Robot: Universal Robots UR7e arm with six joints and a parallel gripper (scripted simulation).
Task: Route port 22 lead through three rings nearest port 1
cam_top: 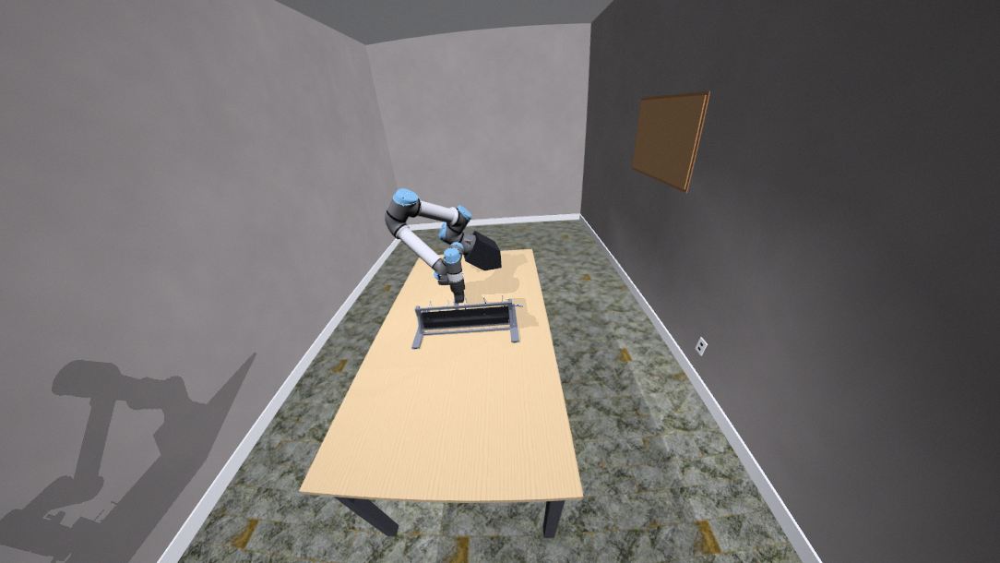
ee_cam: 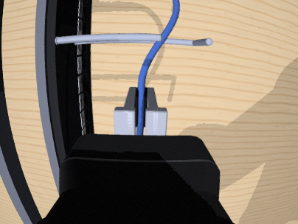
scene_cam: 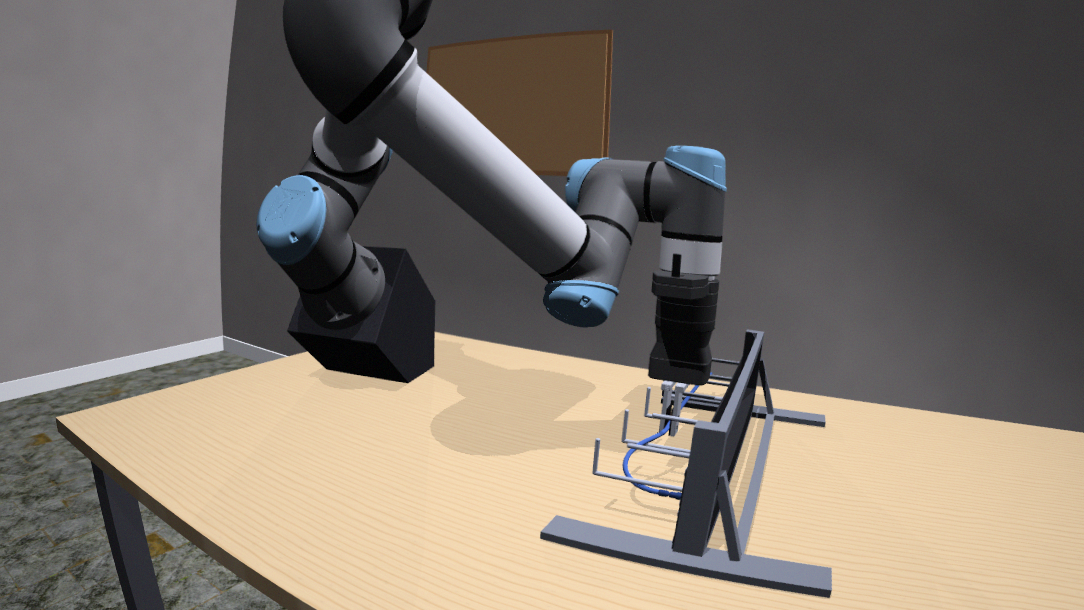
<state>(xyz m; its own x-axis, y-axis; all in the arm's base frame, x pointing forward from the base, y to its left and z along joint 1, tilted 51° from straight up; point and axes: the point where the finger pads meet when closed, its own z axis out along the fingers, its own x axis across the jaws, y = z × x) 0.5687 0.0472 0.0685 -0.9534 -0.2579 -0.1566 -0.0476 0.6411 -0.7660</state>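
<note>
My hand is 7 cm short of the grey rack, 5 cm to the right of it and 1 cm above it.
</note>
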